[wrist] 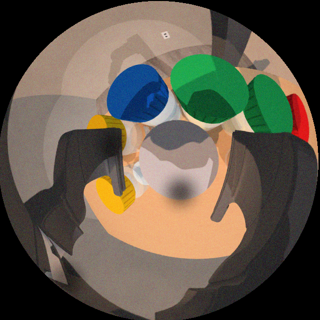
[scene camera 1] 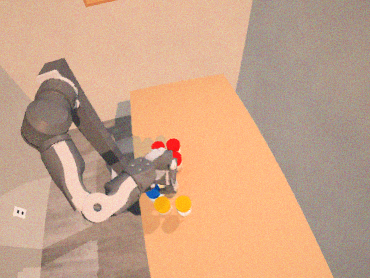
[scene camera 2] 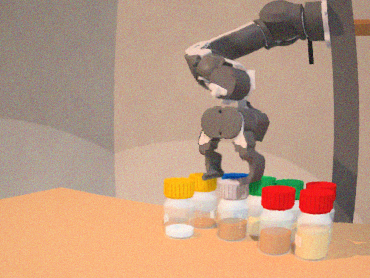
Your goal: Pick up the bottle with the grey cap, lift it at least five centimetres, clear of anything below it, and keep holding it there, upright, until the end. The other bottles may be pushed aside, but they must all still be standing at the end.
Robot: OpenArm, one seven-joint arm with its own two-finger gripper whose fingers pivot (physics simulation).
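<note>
The bottle with the grey cap [scene camera 2: 233, 189] [wrist: 179, 160] stands upright on the table [scene camera 2: 110, 225] among the other bottles, with brown contents low inside. My gripper [scene camera 2: 234, 178] [wrist: 167, 169] is open and empty, pointing down over this bottle. Its fingertips are at about the height of the cap's top, one on each side. In the wrist view a gap shows between the cap and each finger. In scene camera 1 the hand hides most of the grey-capped bottle.
Two yellow-capped bottles [scene camera 2: 179, 187] [scene camera 2: 203, 181] stand at one side. A blue cap [scene camera 2: 235, 175] [wrist: 137, 93] and two green caps [wrist: 209, 87] [wrist: 270, 105] are behind. Red-capped bottles [scene camera 2: 278, 197] [scene camera 2: 316, 200] [scene camera 2: 322, 187] stand at the other side. The bottles stand upright, close together.
</note>
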